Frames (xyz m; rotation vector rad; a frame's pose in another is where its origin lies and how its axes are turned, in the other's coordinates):
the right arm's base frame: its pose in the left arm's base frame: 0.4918 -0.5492 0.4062 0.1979 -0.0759 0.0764
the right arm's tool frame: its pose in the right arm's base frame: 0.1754 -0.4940 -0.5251 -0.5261 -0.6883 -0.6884
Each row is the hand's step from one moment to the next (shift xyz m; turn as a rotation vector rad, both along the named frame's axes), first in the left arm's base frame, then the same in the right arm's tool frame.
Working: the left arm's base frame: its pose in the right arm's tool frame: -0.7311 0.1707 0.9284 0.2915 0.6990 0.6988

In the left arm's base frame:
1: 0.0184 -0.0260 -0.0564 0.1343 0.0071 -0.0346
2: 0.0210 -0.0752 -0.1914 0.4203 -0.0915 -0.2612
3: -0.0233 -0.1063 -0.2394 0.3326 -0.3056 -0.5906
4: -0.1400 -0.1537 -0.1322 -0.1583 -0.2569 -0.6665
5: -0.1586 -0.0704 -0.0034 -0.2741 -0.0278 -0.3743
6: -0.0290 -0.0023 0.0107 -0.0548 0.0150 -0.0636
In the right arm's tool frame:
1: -0.0152 -0.0057 -0.0627 0.0475 0.0965 -0.0878
2: -0.0808 -0.0376 -0.1865 0.1009 0.2211 -0.4407
3: -0.1225 -0.0895 -0.2148 -0.0653 0.0103 -0.7406
4: -0.0916 -0.2053 -0.1007 -0.4119 -0.2835 -0.5340
5: -0.0557 -0.1589 0.0422 -0.3907 -0.1982 -0.1552
6: -0.0077 -0.0215 0.0210 -0.0806 -0.0247 -0.0132

